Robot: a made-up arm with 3 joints. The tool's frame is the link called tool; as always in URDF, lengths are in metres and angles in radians. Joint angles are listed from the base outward. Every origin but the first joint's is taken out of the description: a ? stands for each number. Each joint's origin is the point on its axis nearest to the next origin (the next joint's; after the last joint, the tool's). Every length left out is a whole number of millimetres.
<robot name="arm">
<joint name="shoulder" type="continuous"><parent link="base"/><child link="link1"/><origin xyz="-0.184 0.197 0.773" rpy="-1.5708 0 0"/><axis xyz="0 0 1"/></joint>
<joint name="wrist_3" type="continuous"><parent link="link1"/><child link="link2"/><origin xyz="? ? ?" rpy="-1.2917 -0.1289 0.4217"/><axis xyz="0 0 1"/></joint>
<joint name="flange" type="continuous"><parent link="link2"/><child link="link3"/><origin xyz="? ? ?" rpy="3.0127 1.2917 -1.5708"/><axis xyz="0 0 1"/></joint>
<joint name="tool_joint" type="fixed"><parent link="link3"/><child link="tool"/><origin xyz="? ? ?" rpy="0.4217 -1.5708 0"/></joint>
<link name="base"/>
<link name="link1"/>
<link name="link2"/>
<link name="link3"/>
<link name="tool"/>
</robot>
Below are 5 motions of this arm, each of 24 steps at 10 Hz.
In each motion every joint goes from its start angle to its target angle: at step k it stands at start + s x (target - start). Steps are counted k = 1, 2, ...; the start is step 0. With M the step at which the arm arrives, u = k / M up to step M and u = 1 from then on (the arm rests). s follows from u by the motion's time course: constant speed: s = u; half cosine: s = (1 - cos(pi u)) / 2; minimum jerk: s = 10 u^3 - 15 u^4 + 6 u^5.
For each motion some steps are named. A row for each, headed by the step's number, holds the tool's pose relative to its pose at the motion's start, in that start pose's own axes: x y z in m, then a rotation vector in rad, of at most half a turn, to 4 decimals.
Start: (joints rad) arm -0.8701 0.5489 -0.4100
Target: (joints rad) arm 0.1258 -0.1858 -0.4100
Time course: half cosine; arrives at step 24
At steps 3, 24:
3: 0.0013 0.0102 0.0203 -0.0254 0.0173 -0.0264
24: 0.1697 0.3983 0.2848 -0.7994 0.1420 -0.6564

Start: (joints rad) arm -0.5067 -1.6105 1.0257
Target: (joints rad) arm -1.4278 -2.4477 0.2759
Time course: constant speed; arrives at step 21
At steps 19, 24:
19: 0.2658 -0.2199 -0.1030 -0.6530 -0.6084 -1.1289
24: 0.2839 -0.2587 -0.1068 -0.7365 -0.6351 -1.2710

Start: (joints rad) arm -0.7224 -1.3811 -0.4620
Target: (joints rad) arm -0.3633 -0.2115 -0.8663
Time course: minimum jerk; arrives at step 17
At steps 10, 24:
10: 0.0577 -0.1495 0.0818 -0.6051 -0.3040 0.7427
24: 0.1116 -0.1629 0.1669 -0.9470 -0.5040 1.0880

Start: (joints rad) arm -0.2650 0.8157 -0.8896
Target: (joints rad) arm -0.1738 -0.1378 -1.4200
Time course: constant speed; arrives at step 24
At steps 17, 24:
17: -0.0034 0.1177 0.1037 -0.2368 0.4003 -0.5117
24: 0.0209 0.1641 0.1501 -0.3217 0.6128 -0.6858

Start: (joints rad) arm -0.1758 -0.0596 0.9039
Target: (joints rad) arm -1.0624 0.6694 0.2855
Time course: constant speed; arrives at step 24
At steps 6, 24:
6: 0.0023 -0.1161 0.0554 0.0178 0.1655 0.0556
24: 0.0531 -0.5181 0.0197 0.0730 0.4281 0.5345

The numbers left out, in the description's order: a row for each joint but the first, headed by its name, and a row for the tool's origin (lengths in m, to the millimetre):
wrist_3: 0.225 0.414 0
flange: 0.083 -0.218 0
tool: 0.063 0.039 0

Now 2 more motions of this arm.
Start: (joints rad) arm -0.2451 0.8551 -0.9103
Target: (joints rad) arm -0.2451 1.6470 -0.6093
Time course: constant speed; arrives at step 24
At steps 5, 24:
5: 0.0146 -0.0328 -0.0128 0.0175 -0.0648 0.1449
24: 0.1081 -0.1359 -0.0360 0.0700 -0.2256 0.7261

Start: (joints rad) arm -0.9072 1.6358 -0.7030
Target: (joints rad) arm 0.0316 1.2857 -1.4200
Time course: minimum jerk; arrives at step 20
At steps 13, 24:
13: 0.1787 -0.1912 0.3975 -0.5551 0.6416 0.2827
24: 0.2955 -0.2286 0.4921 -0.7430 0.8105 0.4411

